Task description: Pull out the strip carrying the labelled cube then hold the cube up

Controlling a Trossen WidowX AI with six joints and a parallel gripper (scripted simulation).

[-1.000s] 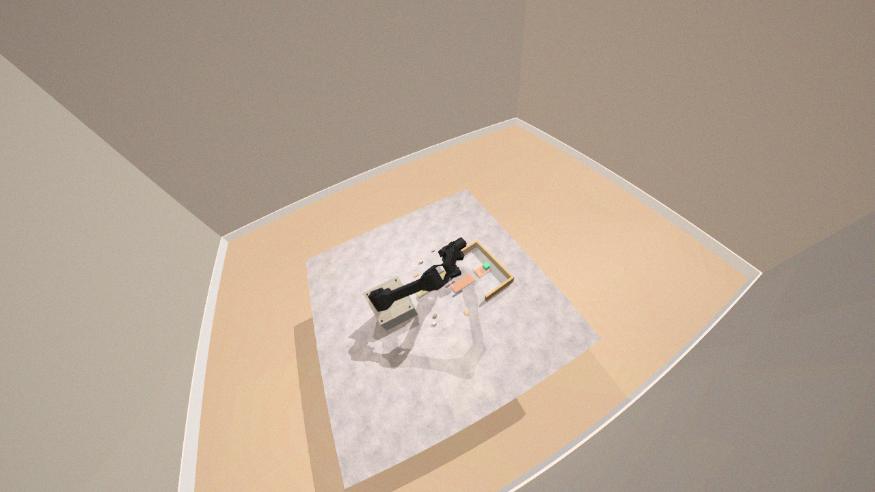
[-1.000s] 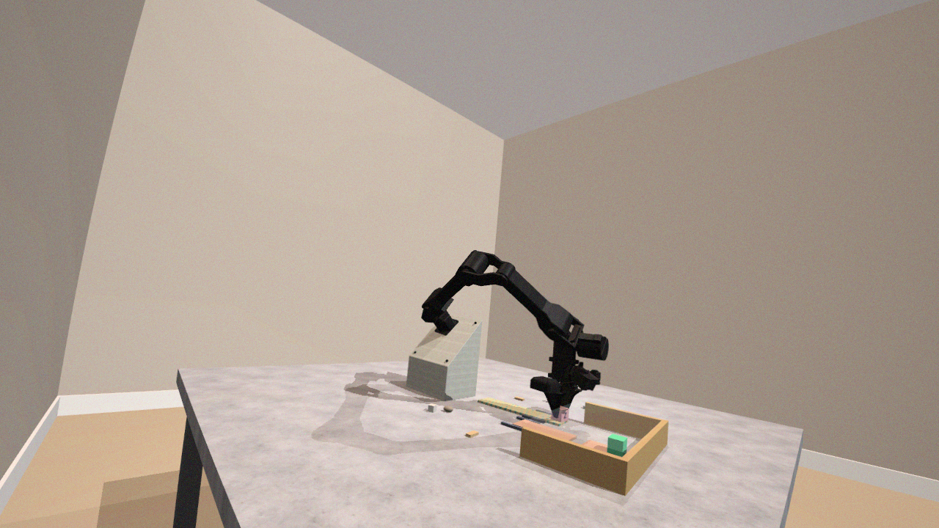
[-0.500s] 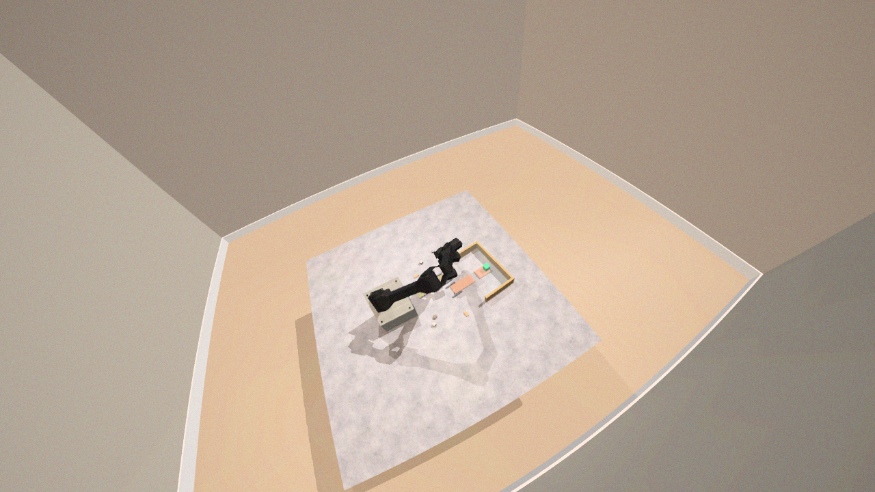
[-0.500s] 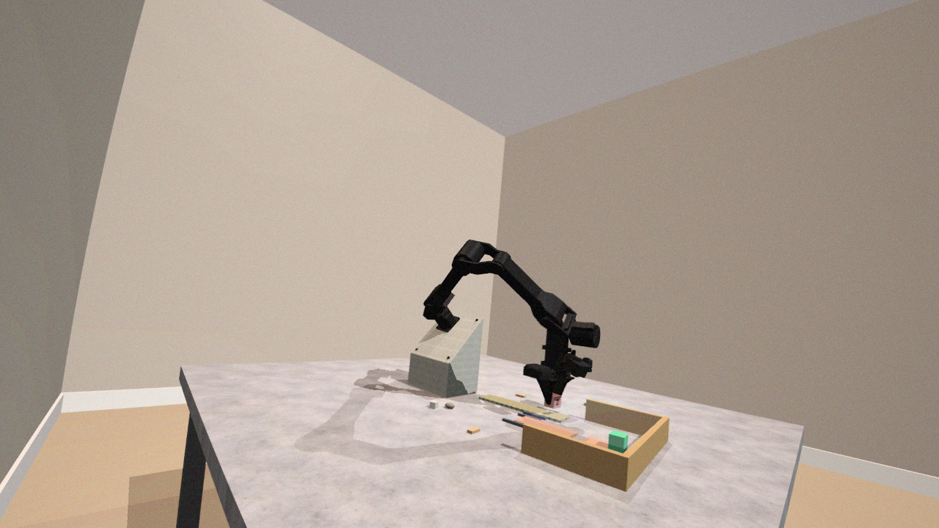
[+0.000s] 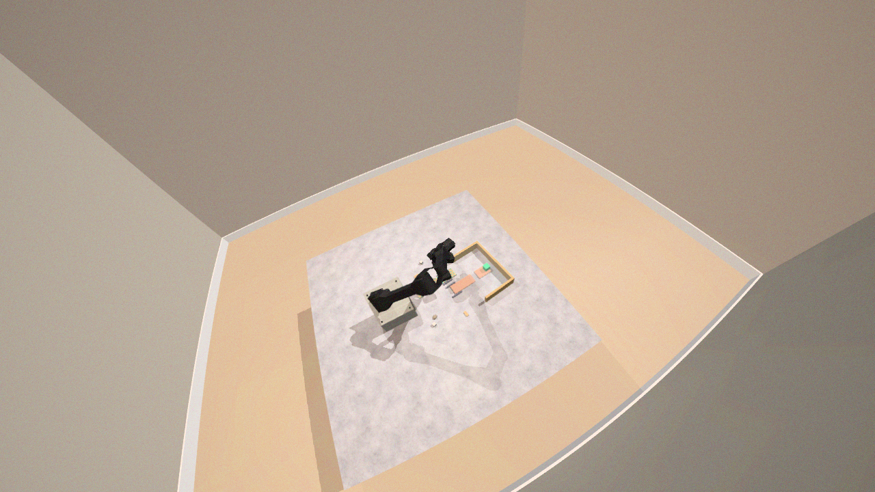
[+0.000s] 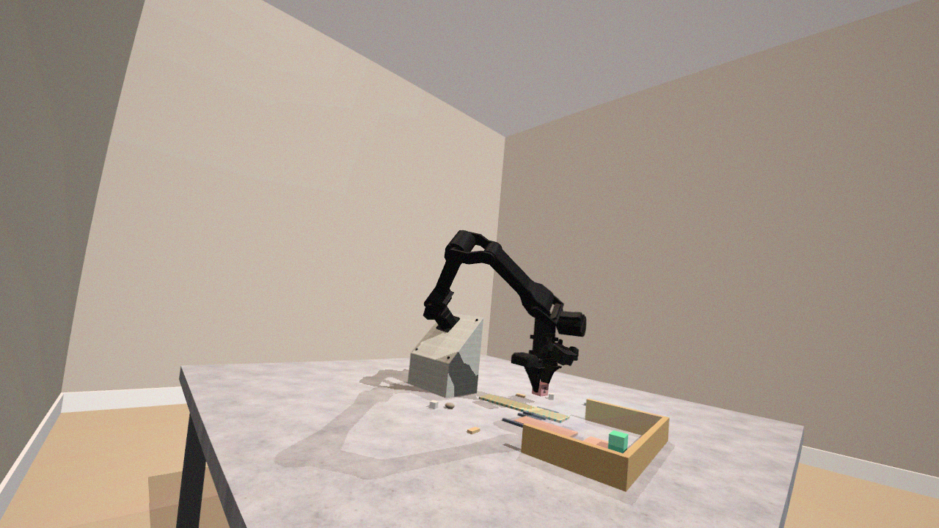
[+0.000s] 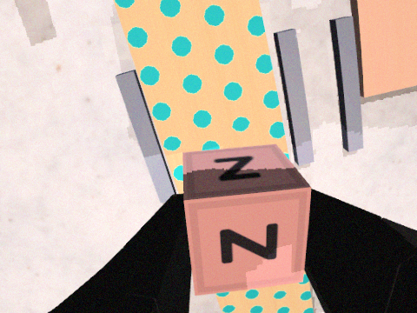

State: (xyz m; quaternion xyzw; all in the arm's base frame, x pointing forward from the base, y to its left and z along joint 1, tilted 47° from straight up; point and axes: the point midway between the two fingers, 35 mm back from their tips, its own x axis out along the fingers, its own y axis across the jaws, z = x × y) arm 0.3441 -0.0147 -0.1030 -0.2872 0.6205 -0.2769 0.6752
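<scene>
Right now the long yellow patterned strip is 50 mm behind my gripper tip, 10 mm to the right of it and 50 mm below it. Round my gripper tip: pebble 130 mm behind, 200 mm to the right, 50 mm below; then tan chip 30 mm ahead, 250 mm to the right, 50 mm below.
</scene>
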